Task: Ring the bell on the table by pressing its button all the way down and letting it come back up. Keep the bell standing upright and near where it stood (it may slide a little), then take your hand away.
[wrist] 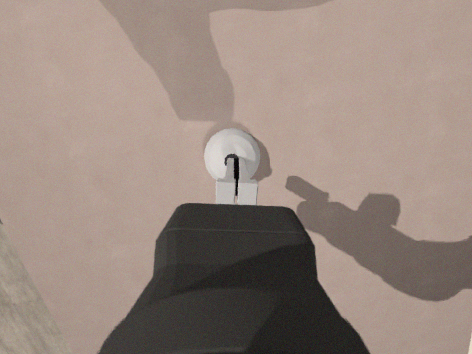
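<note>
The bell shows near the middle of the wrist view as a round white dome, and it appears upright on the table. Its small dark button shows at the middle of the dome, partly hidden by the fingertips. My gripper is shut and empty. Its pale fingers overlap the near half of the bell in the view, with their tips in line with the button. There seems to be a gap between the tips and the button, but its height is hard to tell from above.
The pinkish-brown table top surrounds the bell. Shadows of the arm fall on it from the top of the view and at the right. A grey wood-like surface shows past the table's edge at the lower left.
</note>
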